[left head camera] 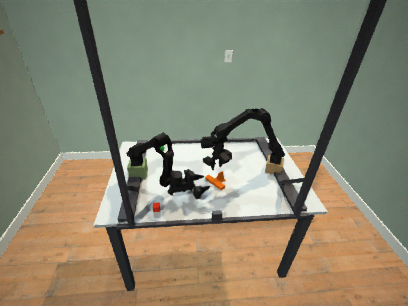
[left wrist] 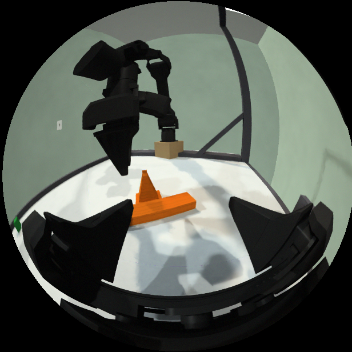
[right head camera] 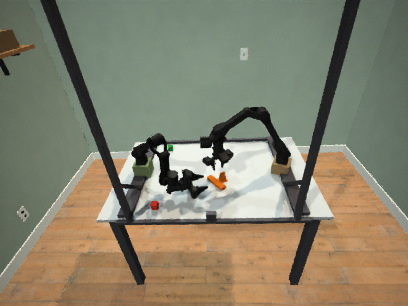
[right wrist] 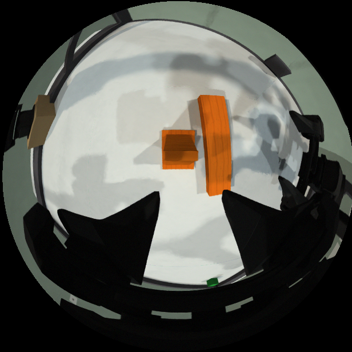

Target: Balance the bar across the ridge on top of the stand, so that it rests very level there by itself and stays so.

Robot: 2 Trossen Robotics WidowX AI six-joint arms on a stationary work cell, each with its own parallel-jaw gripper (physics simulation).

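Seen in the pictures: left gripper, fingertip midpoint: (left head camera: 206,181) (right head camera: 205,181); right gripper, fingertip midpoint: (left head camera: 216,168) (right head camera: 218,168); left arm's base, link origin: (left head camera: 136,162) (right head camera: 141,162); right arm's base, link origin: (left head camera: 275,160) (right head camera: 281,161).
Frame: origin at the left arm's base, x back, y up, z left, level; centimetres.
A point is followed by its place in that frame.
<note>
The orange bar (left head camera: 215,182) @[x -47.2, y -7.5, z -11.6 cm] (right head camera: 216,182) @[x -47.2, y -7.5, z -11.4 cm] (left wrist: 167,207) (right wrist: 216,145) lies on the table beside the stand, off the ridge. The orange stand (left head camera: 221,176) @[x -51.2, y -5.9, z -8.0 cm] (right head camera: 223,177) @[x -51.4, y -6.4, z -8.2 cm] (left wrist: 147,187) (right wrist: 179,142) is upright, with its narrow ridge bare. A narrow gap shows between them in the right wrist view. My left gripper (left head camera: 205,182) @[x -41.4, y -2.1, z -16.4 cm] (right head camera: 204,182) @[x -41.4, y -2.1, z -16.4 cm] (left wrist: 182,203) is wide open and empty, close to the bar's side away from the stand; its finger hides one bar end in the left wrist view. My right gripper (left head camera: 214,164) @[x -48.3, y -2.3, z -4.9 cm] (right head camera: 215,164) @[x -48.3, y -2.3, z -4.9 cm] (right wrist: 191,195) is partly open and empty, above the bar and stand.
A red cube (left head camera: 156,207) @[x -14.0, y -6.2, z -30.7 cm] (right head camera: 155,205) @[x -14.7, y -6.1, z -30.7 cm] lies near the table's front left in the head views. A green cube (right head camera: 170,148) @[x -13.0, y -6.8, z 25.0 cm] (right wrist: 212,282) lies near the back edge. Dark frame posts (left head camera: 102,100) @[x -2.5, y 56.2, z -39.6 cm] (right head camera: 330,95) @[x -87.4, y 55.4, z -37.7 cm] rise at both sides of the white table (left head camera: 250,205) @[x -64.6, y -9.1, z -29.1 cm].
</note>
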